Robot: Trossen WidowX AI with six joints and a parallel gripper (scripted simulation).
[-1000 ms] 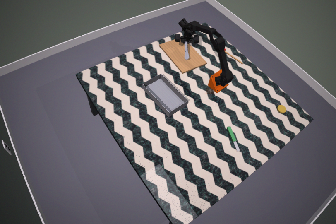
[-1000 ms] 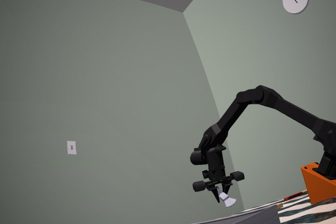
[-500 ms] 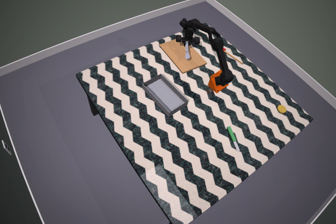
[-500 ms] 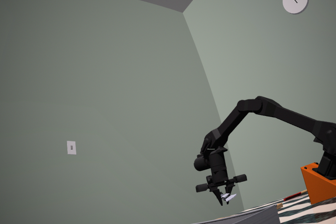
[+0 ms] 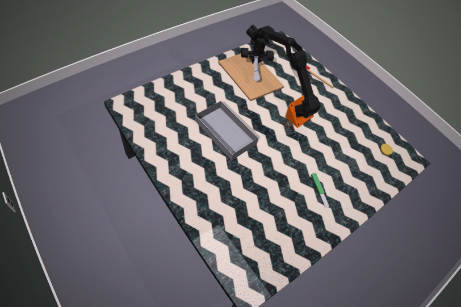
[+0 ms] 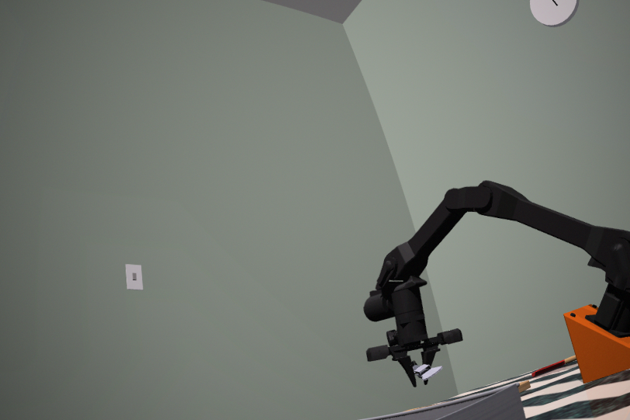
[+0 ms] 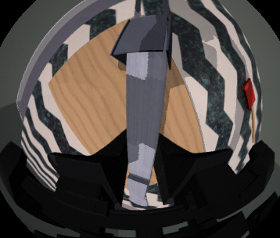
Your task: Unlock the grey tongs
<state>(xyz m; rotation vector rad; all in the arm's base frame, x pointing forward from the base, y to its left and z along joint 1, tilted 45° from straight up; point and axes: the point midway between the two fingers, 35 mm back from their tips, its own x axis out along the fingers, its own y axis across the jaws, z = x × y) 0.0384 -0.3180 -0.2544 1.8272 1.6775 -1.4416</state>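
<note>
The wooden board lies 3 cm ahead of my gripper tip, 1 cm to the left of it and 6 cm below it. Round my gripper tip: grey roasting tin: 38 cm ahead, 32 cm to the left, 4 cm below.
</note>
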